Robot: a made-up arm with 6 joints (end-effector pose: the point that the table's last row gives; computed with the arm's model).
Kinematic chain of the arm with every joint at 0, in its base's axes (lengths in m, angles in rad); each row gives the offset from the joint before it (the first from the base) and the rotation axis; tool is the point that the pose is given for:
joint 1: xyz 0 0 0.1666 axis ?
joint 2: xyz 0 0.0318 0 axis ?
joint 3: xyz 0 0 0.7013 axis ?
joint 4: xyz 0 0 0.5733 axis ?
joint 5: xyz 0 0 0 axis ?
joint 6: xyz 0 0 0.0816 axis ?
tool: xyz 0 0 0
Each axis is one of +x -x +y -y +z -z.
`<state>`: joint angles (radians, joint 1 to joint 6).
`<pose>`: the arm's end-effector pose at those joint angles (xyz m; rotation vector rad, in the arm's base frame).
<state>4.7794 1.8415 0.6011 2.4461 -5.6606 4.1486</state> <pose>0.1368 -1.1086 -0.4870 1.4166 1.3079 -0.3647</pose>
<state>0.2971 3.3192 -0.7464 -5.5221 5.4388 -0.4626</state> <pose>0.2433 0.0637 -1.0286 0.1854 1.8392 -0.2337</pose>
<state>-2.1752 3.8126 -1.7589 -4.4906 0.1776 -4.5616</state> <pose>-0.0443 -0.1448 -0.6834 0.7415 -2.0314 0.9956</pose>
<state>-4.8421 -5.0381 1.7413 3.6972 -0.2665 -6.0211</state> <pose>0.0539 0.7465 -0.2560 2.9711 0.9752 -0.2460</pose>
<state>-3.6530 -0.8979 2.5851 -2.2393 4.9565 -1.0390</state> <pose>-0.0764 -0.0648 0.4861 0.4129 -2.3085 0.6924</pose>
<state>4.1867 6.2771 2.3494 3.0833 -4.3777 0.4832</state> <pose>-0.1898 -0.3995 0.5416 0.1876 -0.4504 1.5322</pose>
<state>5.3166 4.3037 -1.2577 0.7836 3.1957 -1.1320</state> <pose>-0.3136 0.5047 -0.6014 0.0873 -0.0486 -2.8788</pose>
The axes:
joint 1: +z
joint 2: +y
joint 3: +y
joint 4: +z
joint 5: +y
joint 6: +z

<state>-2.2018 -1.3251 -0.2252 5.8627 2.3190 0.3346</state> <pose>0.7120 0.9620 0.4024 0.9466 -0.1783 -1.5875</pose>
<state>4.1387 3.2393 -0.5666 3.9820 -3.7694 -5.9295</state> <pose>-0.1060 -0.1569 -0.9694 -0.3665 -0.2787 0.6093</pose>
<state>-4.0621 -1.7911 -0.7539 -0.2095 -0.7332 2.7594</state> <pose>0.5688 -0.8191 -0.5411 -0.5477 -2.9038 0.0301</pose>
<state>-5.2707 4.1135 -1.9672 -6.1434 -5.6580 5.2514</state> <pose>-0.0689 -0.0377 -0.6164 -2.2881 1.5577 0.1376</pose>
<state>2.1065 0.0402 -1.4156 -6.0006 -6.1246 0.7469</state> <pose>0.2814 -0.5433 1.0064 0.8698 -1.5594 2.5451</pose>
